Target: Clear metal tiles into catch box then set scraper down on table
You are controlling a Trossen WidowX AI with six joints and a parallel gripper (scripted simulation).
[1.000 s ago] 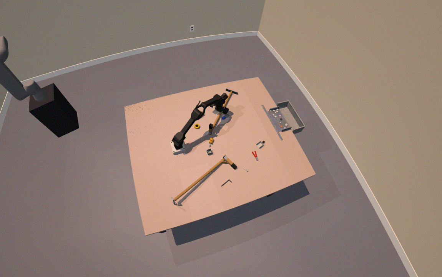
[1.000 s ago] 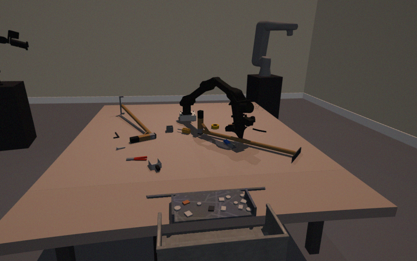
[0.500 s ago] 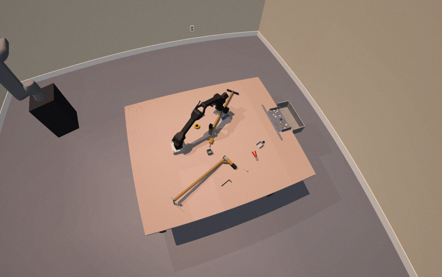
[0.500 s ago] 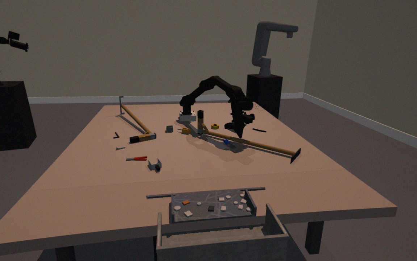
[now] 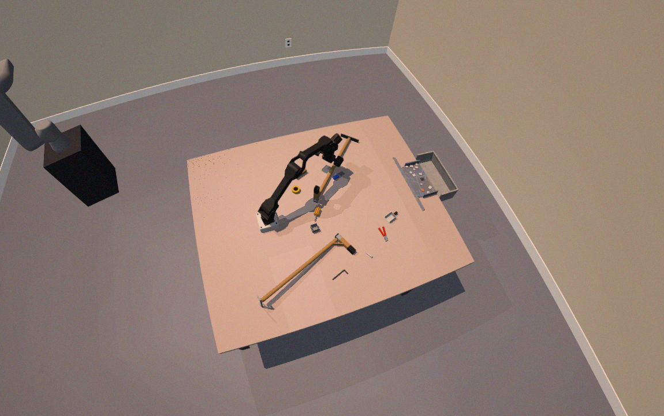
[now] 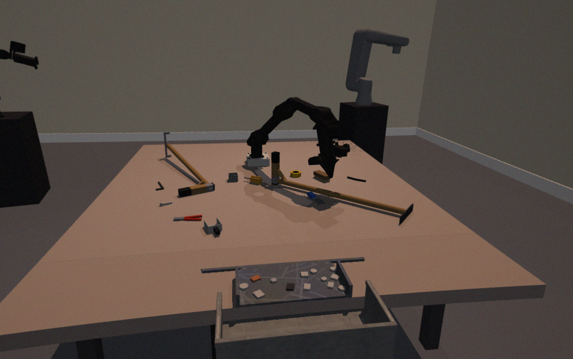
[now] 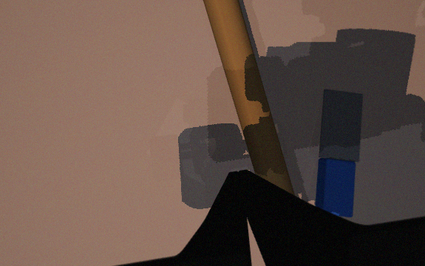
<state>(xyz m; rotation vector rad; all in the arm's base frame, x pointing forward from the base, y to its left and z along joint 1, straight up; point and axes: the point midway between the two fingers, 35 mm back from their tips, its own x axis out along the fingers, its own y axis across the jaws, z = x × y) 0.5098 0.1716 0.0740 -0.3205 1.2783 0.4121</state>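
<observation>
The long scraper lies 3 cm ahead of my gripper tip, 1 cm to the right of it and 1 cm below it. From my gripper tip the other things lie so: yellow tape roll: 27 cm behind, 5 cm to the right, 7 cm below; then blue-handled putty knife: 3 cm ahead, 8 cm to the right, 7 cm below; then wood block: 19 cm behind, 5 cm to the left, 6 cm below.
</observation>
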